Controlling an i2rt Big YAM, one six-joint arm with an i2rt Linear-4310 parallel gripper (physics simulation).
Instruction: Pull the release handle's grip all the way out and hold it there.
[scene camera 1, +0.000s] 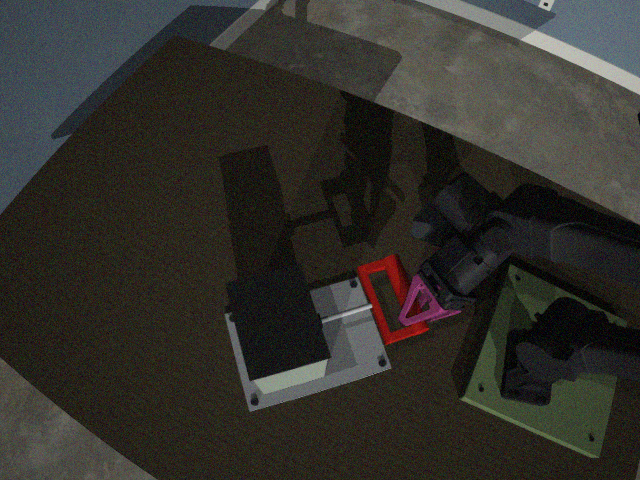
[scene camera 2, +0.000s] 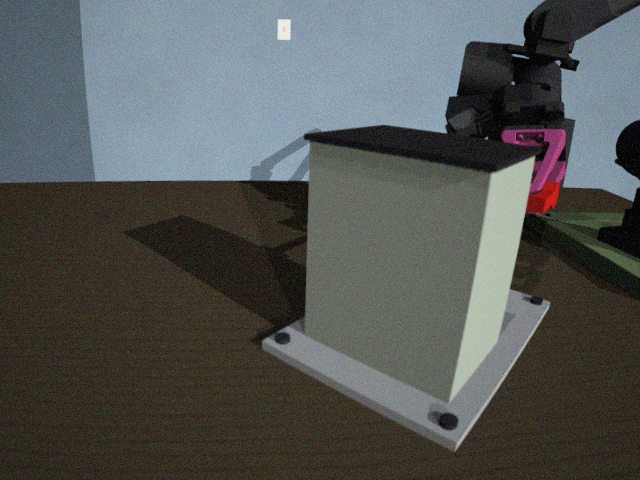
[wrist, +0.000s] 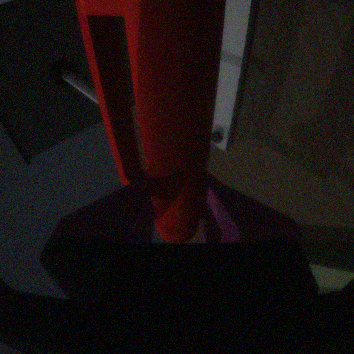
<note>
In view: my gripper (scene camera 2: 529, 206), a red release handle grip (scene camera 1: 392, 264) and a grey base plate (scene camera 2: 446, 424).
The red release handle grip is seen too in scene camera 2 (scene camera 2: 546, 198). My gripper is seen too in scene camera 1 (scene camera 1: 404, 323) and in the wrist view (wrist: 176, 177). The grey base plate is seen too in scene camera 1 (scene camera 1: 356, 349).
</note>
